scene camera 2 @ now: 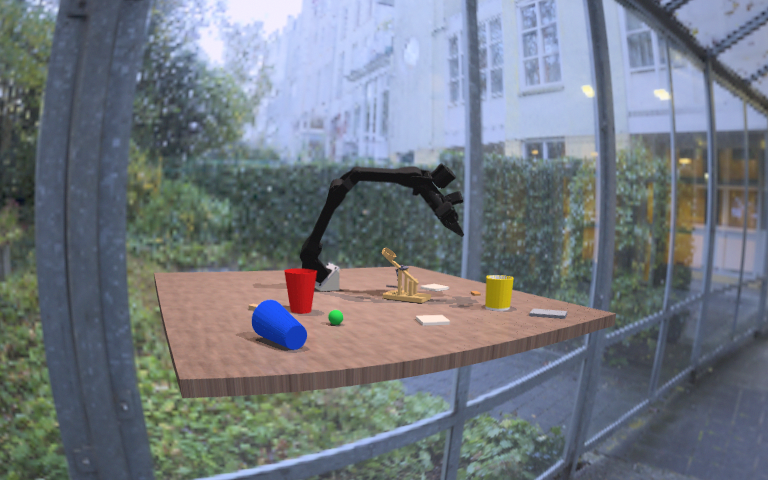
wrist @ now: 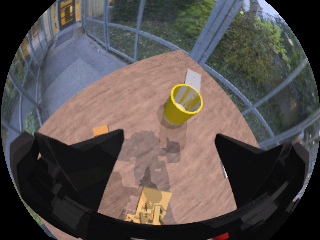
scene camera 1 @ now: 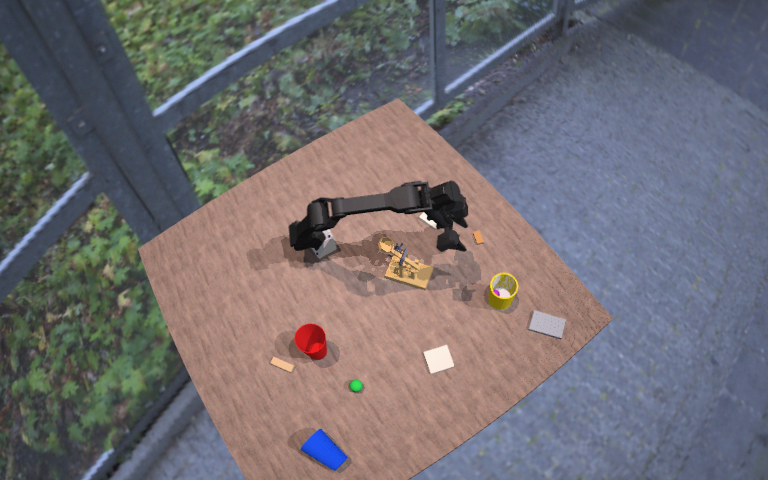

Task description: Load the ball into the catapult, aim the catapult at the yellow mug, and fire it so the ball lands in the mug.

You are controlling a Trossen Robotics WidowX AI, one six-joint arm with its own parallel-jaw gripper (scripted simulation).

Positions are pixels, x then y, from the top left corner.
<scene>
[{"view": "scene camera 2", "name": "my gripper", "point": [462, 234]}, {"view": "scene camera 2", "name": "yellow mug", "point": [498, 294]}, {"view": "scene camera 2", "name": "blue cup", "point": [270, 320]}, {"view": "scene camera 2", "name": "red cup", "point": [300, 282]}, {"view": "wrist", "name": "my gripper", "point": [171, 136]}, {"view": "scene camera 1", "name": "my gripper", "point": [466, 238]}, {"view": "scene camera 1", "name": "yellow mug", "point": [506, 284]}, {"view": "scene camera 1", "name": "red cup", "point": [310, 338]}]
</scene>
